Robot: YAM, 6 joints.
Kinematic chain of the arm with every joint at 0, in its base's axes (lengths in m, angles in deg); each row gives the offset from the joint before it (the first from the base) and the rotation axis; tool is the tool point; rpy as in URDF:
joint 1: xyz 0 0 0.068 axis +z
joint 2: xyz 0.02 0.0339 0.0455 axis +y
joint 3: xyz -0.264 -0.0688 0 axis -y
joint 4: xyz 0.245 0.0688 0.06 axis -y
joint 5: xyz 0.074 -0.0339 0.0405 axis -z
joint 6: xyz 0.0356 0 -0.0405 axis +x
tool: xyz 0 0 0 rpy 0 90 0
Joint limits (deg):
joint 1: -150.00..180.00
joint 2: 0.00..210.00
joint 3: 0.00..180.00
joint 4: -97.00..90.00
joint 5: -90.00..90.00
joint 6: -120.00..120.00
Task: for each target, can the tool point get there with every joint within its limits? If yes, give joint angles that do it. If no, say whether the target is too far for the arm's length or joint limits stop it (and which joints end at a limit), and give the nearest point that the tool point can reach.
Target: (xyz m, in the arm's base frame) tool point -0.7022 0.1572 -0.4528
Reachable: no: too far | nearest point -0.5022 0.1124 -0.2638 | short by 0.279 m
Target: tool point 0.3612 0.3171 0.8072
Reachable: no: too far | nearest point 0.2752 0.2416 0.6349 | short by 0.207 m
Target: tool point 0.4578 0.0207 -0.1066
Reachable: yes | joints 6.49 171.87 116.61 -42.96 61.13 26.51
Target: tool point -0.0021 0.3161 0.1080
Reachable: yes | joints 91.55 122.42 76.03 -75.73 10.40 76.75
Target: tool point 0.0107 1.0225 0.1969
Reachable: no: too far | nearest point 0.0067 0.6437 0.1654 | short by 0.380 m
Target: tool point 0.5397 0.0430 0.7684
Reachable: no: too far | nearest point 0.4085 0.0325 0.6031 | short by 0.211 m
